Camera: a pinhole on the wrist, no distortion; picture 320 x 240 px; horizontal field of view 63.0 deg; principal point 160.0 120.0 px. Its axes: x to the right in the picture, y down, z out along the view. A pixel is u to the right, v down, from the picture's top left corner.
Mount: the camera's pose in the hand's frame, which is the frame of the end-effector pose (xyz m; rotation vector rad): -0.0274 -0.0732 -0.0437 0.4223 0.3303 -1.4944
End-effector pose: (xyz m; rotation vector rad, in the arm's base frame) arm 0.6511 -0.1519 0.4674 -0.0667 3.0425 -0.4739
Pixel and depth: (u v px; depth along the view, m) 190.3 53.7 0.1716
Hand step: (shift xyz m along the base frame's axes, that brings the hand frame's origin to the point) 0.0897 -0.1885 -0.0345
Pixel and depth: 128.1 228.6 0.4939
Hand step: -0.1133 -0.3715 -0.3470
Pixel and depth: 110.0 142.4 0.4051
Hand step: 0.0460 -0.2885 -0.2758
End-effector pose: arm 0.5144 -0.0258 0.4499 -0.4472 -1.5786 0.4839
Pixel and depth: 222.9 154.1 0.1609
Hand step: -0.0802 -0.1607 0.0874
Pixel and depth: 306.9 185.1 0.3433
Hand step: -0.1770 -0.3112 0.2585
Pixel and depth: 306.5 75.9 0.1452
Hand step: -0.0408 -0.2092 0.0717
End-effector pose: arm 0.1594 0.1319 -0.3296 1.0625 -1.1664 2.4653
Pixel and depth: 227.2 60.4 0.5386
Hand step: 0.5164 0.0492 0.3014
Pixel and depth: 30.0 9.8 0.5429
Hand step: 0.5390 -0.3115 0.0826
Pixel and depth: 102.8 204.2 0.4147
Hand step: 0.2205 -0.1650 0.3221
